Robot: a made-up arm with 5 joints. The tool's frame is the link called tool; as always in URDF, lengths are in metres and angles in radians.
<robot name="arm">
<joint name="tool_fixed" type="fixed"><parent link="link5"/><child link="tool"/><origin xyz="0 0 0" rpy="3.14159 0 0"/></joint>
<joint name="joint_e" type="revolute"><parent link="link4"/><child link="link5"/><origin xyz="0.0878 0 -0.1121"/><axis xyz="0 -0.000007 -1"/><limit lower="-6.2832" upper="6.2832" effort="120" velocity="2.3"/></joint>
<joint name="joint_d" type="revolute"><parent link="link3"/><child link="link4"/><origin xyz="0.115 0 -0.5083"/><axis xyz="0 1 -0.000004"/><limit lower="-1.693" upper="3.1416" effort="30" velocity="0.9"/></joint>
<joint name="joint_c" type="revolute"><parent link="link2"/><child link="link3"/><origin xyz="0.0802 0 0.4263"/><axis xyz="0 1 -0.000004"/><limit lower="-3.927" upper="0.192" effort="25" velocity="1.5"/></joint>
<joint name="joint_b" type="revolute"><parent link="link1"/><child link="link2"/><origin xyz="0 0 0"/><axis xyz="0 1 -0.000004"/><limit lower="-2.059" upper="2.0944" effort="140" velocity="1"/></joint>
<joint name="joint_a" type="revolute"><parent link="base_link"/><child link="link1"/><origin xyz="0 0 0.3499"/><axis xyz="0 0 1"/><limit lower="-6.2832" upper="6.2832" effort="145" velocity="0.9"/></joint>
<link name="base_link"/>
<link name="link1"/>
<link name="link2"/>
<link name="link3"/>
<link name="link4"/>
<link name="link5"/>
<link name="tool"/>
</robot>
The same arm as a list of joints. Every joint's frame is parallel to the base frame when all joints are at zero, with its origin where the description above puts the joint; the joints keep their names.
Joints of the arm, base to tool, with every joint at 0 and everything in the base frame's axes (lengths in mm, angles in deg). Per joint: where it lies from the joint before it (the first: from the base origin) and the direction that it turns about. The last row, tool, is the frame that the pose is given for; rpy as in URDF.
joint_a: axis 0 0 1 origin 0 0 349.9
joint_b: axis 0 1 0 origin 0 0 0
joint_c: axis 0 1 0 origin 80.2 0 426.3
joint_d: axis 0 1 0 origin 115 0 -508.3
joint_e: axis 0 0 -1 origin 87.8 0 -112.1
tool: origin 0 0 0 rpy 180 0 0
Joint limits (deg, base to tool): -360..360 -117.97..120 -225..11 -97..180 -360..360

